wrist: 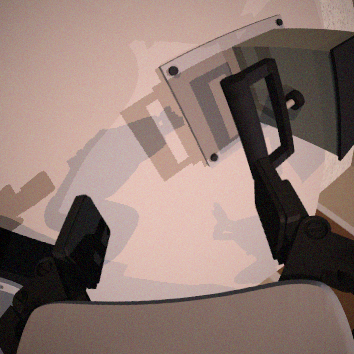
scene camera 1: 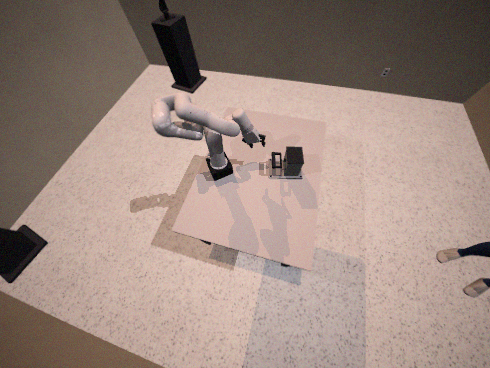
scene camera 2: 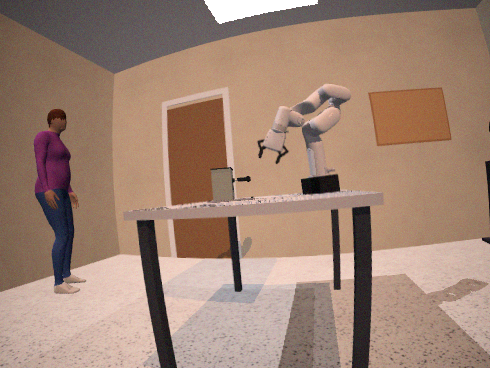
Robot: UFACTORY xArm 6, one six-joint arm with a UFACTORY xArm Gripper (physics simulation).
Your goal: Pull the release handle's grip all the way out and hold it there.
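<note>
The release handle's black rectangular frame, with its grip bar (scene camera 1: pixel 273 161) (scene camera 2: pixel 245 179) (wrist: pixel 245 125), sticks out from the side of a grey-green box (scene camera 1: pixel 294 162) (scene camera 2: pixel 222 185) (wrist: pixel 315 100) toward the robot's base. The box stands on a pale bolted plate (scene camera 1: pixel 286 177) (wrist: pixel 182 87). A small dark knob (wrist: pixel 296 100) shows on the box face behind the frame. My gripper (scene camera 1: pixel 257 145) (scene camera 2: pixel 269 159) (wrist: pixel 172 198) is open and empty, above the grip and back from it on the robot's side. In the wrist view one finger overlaps the grip's lower end; scene camera 2 shows them apart.
The box and my arm's black base (scene camera 1: pixel 220 172) (scene camera 2: pixel 320 184) stand on the table (scene camera 1: pixel 215 220) (scene camera 2: pixel 300 201). A dark pillar (scene camera 1: pixel 177 50) stands on the floor beyond it. A person in a purple top (scene camera 2: pixel 52 160) stands beyond the box end of the table.
</note>
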